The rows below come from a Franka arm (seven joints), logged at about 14 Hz.
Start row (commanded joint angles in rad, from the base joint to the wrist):
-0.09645 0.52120 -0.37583 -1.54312 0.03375 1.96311 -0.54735
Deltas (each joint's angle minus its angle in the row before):
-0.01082 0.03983 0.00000 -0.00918 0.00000 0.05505 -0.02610
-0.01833 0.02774 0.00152 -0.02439 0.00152 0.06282 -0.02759
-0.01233 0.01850 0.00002 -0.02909 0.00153 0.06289 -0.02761
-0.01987 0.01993 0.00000 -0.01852 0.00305 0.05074 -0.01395
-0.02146 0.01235 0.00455 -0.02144 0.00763 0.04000 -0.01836
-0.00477 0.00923 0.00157 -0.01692 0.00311 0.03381 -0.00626
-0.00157 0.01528 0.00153 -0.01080 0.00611 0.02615 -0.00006
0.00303 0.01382 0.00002 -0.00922 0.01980 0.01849 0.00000
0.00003 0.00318 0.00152 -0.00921 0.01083 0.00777 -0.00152
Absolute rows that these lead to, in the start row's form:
-0.10727 0.56103 -0.37583 -1.55230 0.03375 2.01816 -0.57345
-0.12560 0.58877 -0.37431 -1.57669 0.03527 2.08098 -0.60104
-0.13793 0.60727 -0.37429 -1.60578 0.03680 2.14387 -0.62865
-0.15780 0.62720 -0.37429 -1.62430 0.03985 2.19461 -0.64260
-0.17926 0.63955 -0.36974 -1.64574 0.04748 2.23461 -0.66096
-0.18403 0.64878 -0.36817 -1.66266 0.05059 2.26842 -0.66722
-0.18560 0.66406 -0.36664 -1.67346 0.05670 2.29457 -0.66728
-0.18257 0.67788 -0.36662 -1.68268 0.07650 2.31306 -0.66728
-0.18254 0.68106 -0.36510 -1.69189 0.08733 2.32083 -0.66880

